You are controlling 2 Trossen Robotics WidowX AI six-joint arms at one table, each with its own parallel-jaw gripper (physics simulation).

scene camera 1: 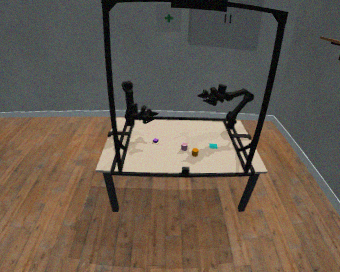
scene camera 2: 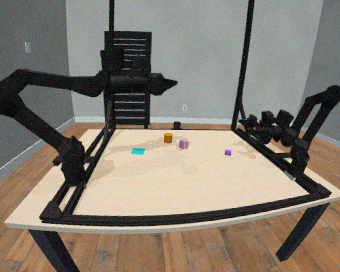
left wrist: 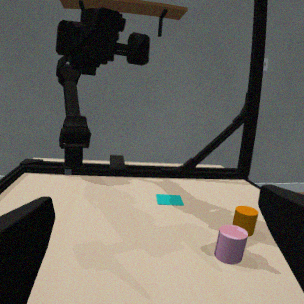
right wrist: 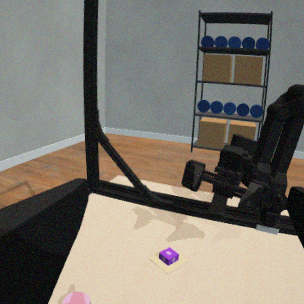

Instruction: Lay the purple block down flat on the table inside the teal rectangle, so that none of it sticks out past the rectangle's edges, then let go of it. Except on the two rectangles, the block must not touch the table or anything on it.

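Places are measured from the left arm's base along level axes (x left, y ahead, z down), in metres.
Where they show: left gripper, between the fingertips: (scene camera 1: 157, 115) (scene camera 2: 242, 125) (left wrist: 157, 202) (right wrist: 215, 196); right gripper, between the fingertips: (scene camera 1: 200, 97) (scene camera 2: 170, 81) (left wrist: 120, 31) (right wrist: 190, 193); left arm's base, origin of its link: (scene camera 1: 130, 124) (scene camera 2: 294, 173) (right wrist: 268, 220); right arm's base, origin of its link: (scene camera 1: 230, 127) (scene camera 2: 76, 180) (left wrist: 73, 165).
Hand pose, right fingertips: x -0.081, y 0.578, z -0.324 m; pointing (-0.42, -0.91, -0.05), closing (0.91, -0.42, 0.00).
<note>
Things, the pixels of their top centre, and the offset from my right fingertips. "*": a spot on its surface instead.
- purple block, centre of its top: (right wrist: 168, 252) (scene camera 2: 228, 151) (scene camera 1: 155, 139) dx -0.128, dy -0.322, dz +0.324 m
- pale yellow rectangle, a spot on its surface: (right wrist: 169, 269) * dx -0.112, dy -0.291, dz +0.343 m
- teal rectangle, a spot on its surface: (left wrist: 170, 200) (scene camera 2: 140, 150) (scene camera 1: 212, 146) * dx -0.135, dy +0.127, dz +0.343 m
- pink cylinder, centre of its top: (left wrist: 233, 231) (right wrist: 75, 301) (scene camera 2: 184, 139) (scene camera 1: 184, 144) dx -0.198, dy -0.095, dz +0.298 m
- orange cylinder, centre of its top: (left wrist: 246, 210) (scene camera 2: 168, 134) (scene camera 1: 195, 149) dx -0.260, dy -0.014, dz +0.299 m
The purple block (scene camera 1: 155, 140) (scene camera 2: 228, 152) (right wrist: 169, 255) lies on a pale yellow rectangle (right wrist: 169, 269). The teal rectangle (scene camera 1: 213, 146) (scene camera 2: 138, 151) (left wrist: 170, 200) lies flat on the table, with no block on it. My left gripper (scene camera 1: 153, 115) (scene camera 2: 245, 126) (left wrist: 157, 202) is open and empty, low above the table's back left part in scene camera 1, behind the block and apart from it. The block does not show in the left wrist view. My right gripper (scene camera 1: 203, 98) (scene camera 2: 172, 83) is open and empty, high above the table.
A pink cylinder (scene camera 1: 184, 146) (scene camera 2: 184, 143) (left wrist: 231, 244) (right wrist: 76, 299) and an orange cylinder (scene camera 1: 195, 152) (scene camera 2: 168, 138) (left wrist: 245, 220) stand between the block and the teal rectangle. A black frame (scene camera 1: 185, 174) (scene camera 2: 150, 219) runs along the table's edges, with tall posts.
</note>
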